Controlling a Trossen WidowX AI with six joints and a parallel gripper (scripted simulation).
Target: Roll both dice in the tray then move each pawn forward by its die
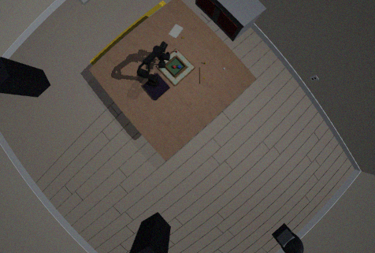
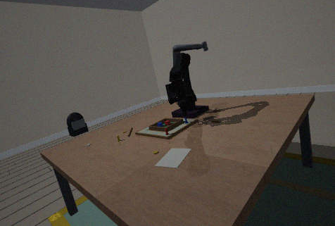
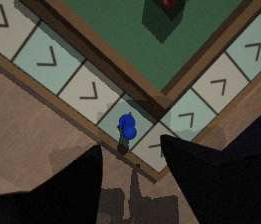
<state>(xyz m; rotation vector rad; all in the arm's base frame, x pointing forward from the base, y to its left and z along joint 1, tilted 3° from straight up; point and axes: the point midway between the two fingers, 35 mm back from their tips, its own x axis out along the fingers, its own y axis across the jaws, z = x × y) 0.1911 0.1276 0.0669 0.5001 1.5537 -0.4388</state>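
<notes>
Now: gripper tip 4 cm above the blue pawn. Also, from my gripper tip: white sheet: 31 cm ahead, 23 cm to the left, 6 cm below; red pawn: 18 cm ahead, 2 cm to the left, 4 cm below.
</notes>
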